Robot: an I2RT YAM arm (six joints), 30 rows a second.
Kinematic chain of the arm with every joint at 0, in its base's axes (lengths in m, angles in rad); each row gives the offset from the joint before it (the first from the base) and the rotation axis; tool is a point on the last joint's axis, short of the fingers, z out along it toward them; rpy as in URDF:
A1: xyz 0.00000 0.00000 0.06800 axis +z
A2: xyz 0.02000 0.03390 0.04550 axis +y
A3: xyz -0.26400 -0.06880 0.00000 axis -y
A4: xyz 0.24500 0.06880 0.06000 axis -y
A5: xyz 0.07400 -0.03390 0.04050 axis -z
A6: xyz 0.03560 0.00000 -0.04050 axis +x
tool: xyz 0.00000 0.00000 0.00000 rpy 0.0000 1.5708 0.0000
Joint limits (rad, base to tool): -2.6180..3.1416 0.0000..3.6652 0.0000..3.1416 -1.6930..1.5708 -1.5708..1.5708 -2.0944..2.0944
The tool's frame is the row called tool.
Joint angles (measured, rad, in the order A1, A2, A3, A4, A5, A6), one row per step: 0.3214 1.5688 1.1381 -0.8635 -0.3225 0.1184; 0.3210 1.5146 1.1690 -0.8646 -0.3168 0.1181; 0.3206 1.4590 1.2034 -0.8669 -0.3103 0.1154; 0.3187 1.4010 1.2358 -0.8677 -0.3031 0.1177; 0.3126 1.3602 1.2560 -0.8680 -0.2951 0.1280; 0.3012 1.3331 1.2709 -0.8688 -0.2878 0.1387; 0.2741 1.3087 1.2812 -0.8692 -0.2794 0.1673; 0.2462 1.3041 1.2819 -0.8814 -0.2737 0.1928; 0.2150 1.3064 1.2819 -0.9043 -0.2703 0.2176
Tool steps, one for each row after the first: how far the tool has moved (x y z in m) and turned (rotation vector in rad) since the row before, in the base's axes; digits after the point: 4 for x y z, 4 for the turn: -0.0023 -0.0011 0.0236 0.0213 -0.0815 -0.0019; -0.0042 -0.0017 0.0251 0.0213 -0.0862 -0.0006; -0.0066 -0.0030 0.0251 0.0229 -0.0861 -0.0072; -0.0056 -0.0039 0.0167 0.0165 -0.0553 -0.0187; -0.0036 -0.0047 0.0114 0.0115 -0.0363 -0.0240; -0.0023 -0.0086 0.0092 0.0172 -0.0223 -0.0540; 0.0003 -0.0078 0.0005 0.0069 0.0162 -0.0507; 0.0008 -0.0084 -0.0021 0.0043 0.0337 -0.0522
